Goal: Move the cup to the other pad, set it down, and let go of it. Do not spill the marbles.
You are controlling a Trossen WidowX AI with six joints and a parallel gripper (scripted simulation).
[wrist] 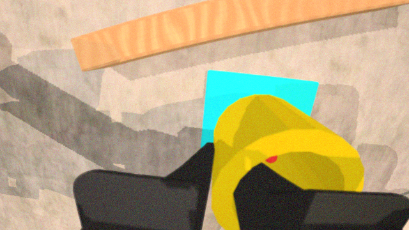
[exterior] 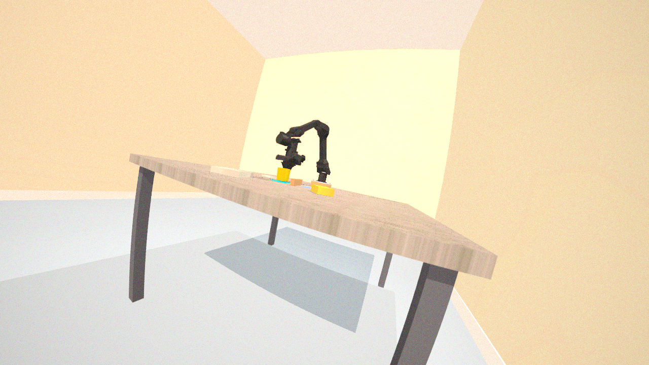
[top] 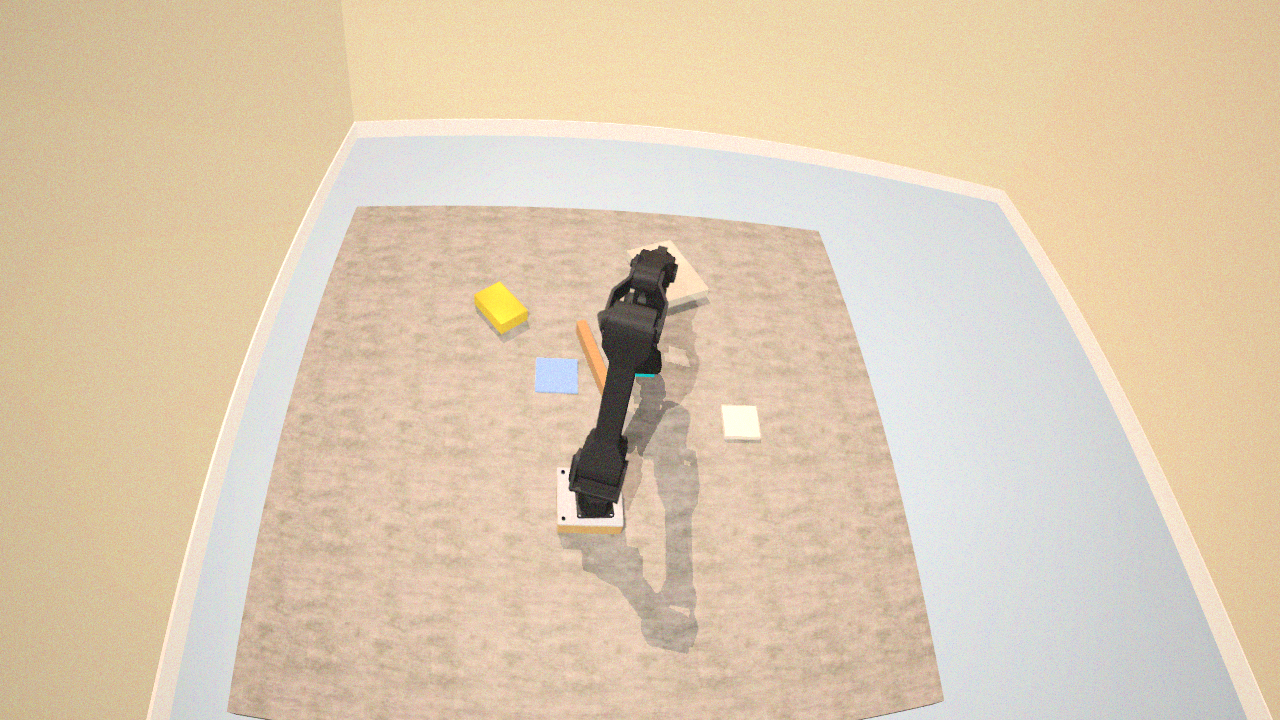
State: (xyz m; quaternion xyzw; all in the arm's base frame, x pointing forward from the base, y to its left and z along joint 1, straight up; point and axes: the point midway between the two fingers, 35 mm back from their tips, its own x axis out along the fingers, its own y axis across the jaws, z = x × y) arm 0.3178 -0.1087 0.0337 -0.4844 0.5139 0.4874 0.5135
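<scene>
The yellow cup is 2 cm ahead of my gripper tip. Also, from my gripper tip: pale blue pad (16 cm to the left, 5 cm below, 1 cm behind); then white block (20 cm to the right, 13 cm behind, 4 cm below); then bright cyan pad (5 cm below, 3 cm ahead).
</scene>
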